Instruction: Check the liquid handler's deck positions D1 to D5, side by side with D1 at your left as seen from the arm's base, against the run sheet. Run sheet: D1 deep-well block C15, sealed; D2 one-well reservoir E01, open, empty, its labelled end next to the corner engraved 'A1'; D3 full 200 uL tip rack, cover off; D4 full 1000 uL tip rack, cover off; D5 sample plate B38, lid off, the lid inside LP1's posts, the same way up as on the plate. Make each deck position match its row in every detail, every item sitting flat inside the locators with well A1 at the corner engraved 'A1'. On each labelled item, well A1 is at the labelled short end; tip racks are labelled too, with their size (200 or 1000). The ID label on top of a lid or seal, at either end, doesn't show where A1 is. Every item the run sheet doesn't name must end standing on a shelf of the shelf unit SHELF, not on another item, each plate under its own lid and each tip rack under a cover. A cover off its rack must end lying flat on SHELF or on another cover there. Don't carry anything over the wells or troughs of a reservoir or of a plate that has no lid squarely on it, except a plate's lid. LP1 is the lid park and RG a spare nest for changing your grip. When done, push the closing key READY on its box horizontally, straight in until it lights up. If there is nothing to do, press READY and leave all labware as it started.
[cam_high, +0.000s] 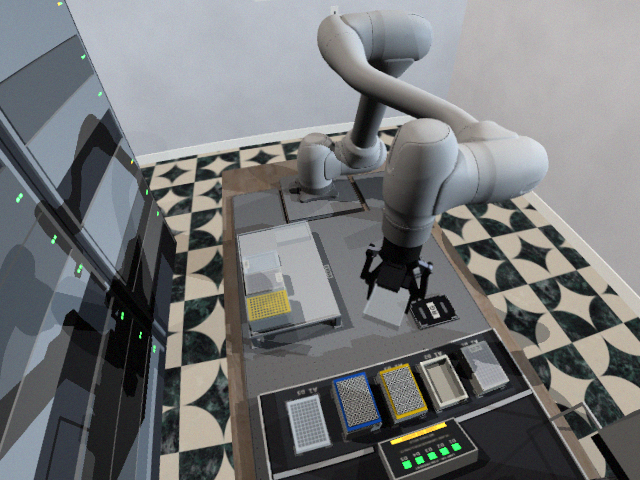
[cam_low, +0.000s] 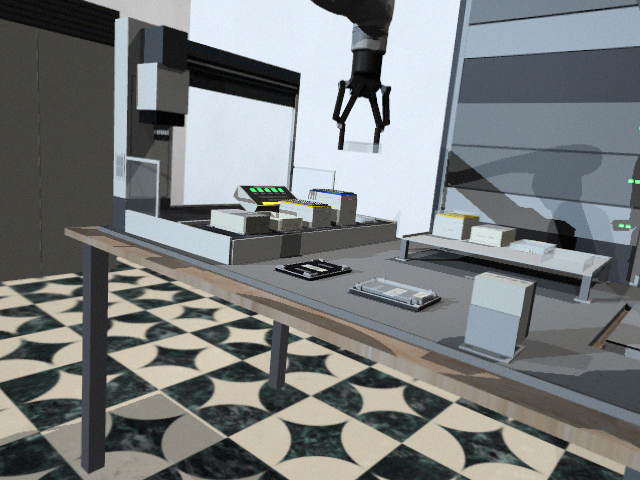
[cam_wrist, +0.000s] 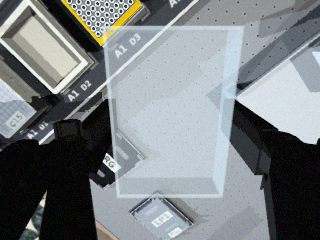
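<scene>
Right now the clear tip rack cover is 1 cm below my hand. From my hand the other things lie so: sample plate (24 cm to the right, 24 cm below, 18 cm ahead); then blue-rimmed tip rack (18 cm below, 16 cm ahead, 12 cm to the right); then one-well reservoir (23 cm below, 16 cm ahead, 13 cm to the left).
</scene>
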